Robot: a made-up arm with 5 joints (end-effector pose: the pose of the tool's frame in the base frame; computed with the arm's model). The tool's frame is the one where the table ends. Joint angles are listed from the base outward.
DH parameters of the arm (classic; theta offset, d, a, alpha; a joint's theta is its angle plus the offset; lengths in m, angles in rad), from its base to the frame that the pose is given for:
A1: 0 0.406 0 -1.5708
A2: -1.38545 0 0.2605 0
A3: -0.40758 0 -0.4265 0
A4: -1.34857 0 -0.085 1.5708
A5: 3.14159 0.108 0 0
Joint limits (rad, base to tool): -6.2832..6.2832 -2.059..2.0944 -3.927..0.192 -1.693..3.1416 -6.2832..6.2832
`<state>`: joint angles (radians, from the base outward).
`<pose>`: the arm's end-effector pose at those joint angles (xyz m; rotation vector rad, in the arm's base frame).
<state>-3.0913 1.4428 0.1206 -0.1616 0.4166</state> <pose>0.2471 0.0124 0.1920 0.3191 1.7228 0.3420</pose>
Working (the frame after each row of the table, in the pose's form):
after A1: 0.0000 0.0000 0.4060 -0.0552 2.1960 -2.1959
after A2: -0.2597 -0.0131 0.3911 0.0077 2.1692 -2.1661
after A3: 0.1550 0.0078 0.2940 0.2980 -2.1152 2.1275
after A4: 0.1408 0.0071 0.2102 -2.3758 -0.0598 -2.0047

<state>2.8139 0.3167 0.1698 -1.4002 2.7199</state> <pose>-0.1433 0.0487 0.2240 -2.5591 -0.1204 1.1719</pose>
Working (the frame after each row of the table, in the pose's form):
after A1: 0.0000 0.0000 0.4060 -0.3379 -2.0440 2.0440
after A2: -0.1187 0.0403 0.6344 0.6318 -1.6264 1.3365
after A3: -0.0132 0.0045 0.2227 0.7985 -1.4991 1.1624
after A4: -0.0624 0.0212 0.2900 -2.6610 0.4399 1.3080

